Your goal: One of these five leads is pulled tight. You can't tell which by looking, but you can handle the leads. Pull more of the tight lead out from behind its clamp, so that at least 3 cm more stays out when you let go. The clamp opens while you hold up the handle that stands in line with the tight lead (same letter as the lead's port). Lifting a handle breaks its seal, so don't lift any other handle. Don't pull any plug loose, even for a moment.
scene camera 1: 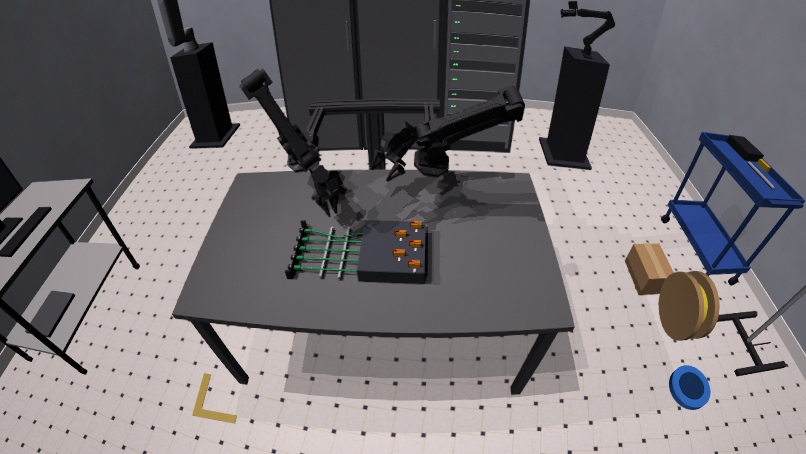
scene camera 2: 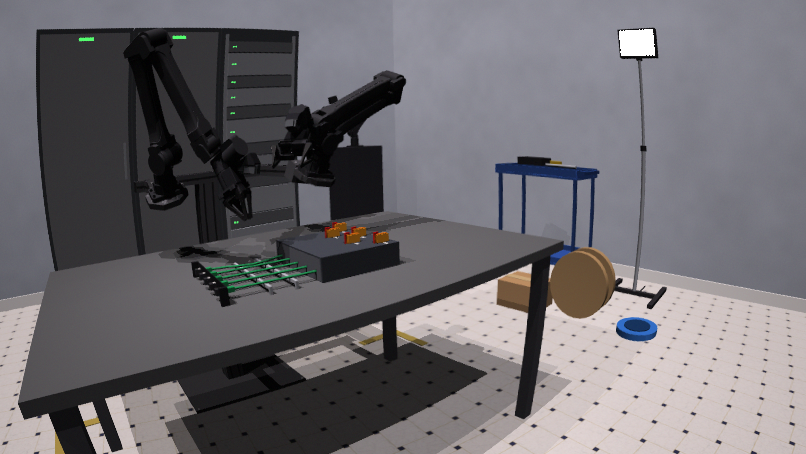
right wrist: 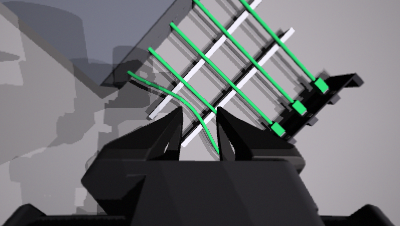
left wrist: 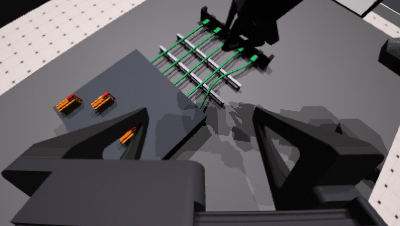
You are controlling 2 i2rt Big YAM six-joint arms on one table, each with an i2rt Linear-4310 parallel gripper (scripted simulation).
Path:
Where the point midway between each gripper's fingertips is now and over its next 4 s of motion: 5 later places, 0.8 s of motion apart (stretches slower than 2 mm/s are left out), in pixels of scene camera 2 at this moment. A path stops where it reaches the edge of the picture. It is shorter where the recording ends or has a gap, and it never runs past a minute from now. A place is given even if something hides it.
My left gripper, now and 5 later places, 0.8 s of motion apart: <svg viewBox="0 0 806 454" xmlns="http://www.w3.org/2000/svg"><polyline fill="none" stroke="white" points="286,166 320,203 332,219 330,222 333,220 334,225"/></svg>
My right gripper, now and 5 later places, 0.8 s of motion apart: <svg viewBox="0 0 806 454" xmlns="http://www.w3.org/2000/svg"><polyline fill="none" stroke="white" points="248,219 253,256 254,262 256,268 254,262 253,259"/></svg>

